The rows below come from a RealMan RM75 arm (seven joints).
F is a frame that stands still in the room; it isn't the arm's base.
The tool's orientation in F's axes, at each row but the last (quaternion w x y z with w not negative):
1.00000, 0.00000, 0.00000, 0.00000
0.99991, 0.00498, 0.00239, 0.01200
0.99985, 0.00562, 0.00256, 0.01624
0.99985, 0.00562, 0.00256, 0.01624
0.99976, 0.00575, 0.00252, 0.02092
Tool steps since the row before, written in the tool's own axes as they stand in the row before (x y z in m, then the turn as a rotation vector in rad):
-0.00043, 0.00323, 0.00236, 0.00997, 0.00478, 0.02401
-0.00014, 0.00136, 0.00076, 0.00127, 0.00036, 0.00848
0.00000, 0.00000, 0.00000, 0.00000, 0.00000, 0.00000
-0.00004, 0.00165, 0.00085, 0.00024, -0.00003, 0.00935
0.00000, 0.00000, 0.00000, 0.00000, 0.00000, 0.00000
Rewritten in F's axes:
-0.00043, 0.00323, 0.00236, 0.00997, 0.00478, 0.02401
-0.00017, 0.00135, 0.00077, 0.00130, 0.00031, 0.00848
0.00000, 0.00000, 0.00000, 0.00000, 0.00000, 0.00000
-0.00009, 0.00164, 0.00087, 0.00029, -0.00013, 0.00935
0.00000, 0.00000, 0.00000, 0.00000, 0.00000, 0.00000

